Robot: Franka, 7 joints.
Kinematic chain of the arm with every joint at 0, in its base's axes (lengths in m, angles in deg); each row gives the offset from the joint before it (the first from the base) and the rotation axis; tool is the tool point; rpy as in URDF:
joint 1: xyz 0 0 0.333 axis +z
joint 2: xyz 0 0 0 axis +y
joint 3: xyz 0 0 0.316 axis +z
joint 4: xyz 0.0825 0 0 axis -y
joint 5: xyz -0.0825 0 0.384 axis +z
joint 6: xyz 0 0 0 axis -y
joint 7: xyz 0.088 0 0 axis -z
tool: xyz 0 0 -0.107 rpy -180 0 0
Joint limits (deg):
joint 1: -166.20..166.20
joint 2: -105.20..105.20
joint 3: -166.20..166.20
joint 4: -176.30..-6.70
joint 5: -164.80..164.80
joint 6: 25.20..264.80
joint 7: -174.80..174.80
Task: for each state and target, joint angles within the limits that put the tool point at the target. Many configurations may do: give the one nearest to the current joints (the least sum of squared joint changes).
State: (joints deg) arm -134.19 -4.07 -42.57 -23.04 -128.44 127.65 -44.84
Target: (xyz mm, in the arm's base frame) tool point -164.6 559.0 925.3
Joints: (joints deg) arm -120.90 -41.59 -72.84 -53.93 -124.62 123.66 -44.84
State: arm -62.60 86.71 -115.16 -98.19 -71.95 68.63 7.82
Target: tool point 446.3 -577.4 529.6
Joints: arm -29.15 103.98 -125.59 -60.01 -84.56 80.09 7.82
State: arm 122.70 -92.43 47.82 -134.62 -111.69 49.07 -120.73
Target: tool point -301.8 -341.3 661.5
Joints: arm 108.90 -90.07 63.82 -122.70 -118.94 57.62 -120.73
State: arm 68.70 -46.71 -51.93 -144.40 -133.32 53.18 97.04
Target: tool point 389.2 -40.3 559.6
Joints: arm 69.76 -48.11 -45.31 -148.79 -133.37 50.75 97.04
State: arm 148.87 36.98 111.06 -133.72 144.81 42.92 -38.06
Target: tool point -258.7 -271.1 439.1
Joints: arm 131.22 41.33 92.91 -160.29 144.85 33.26 -38.06
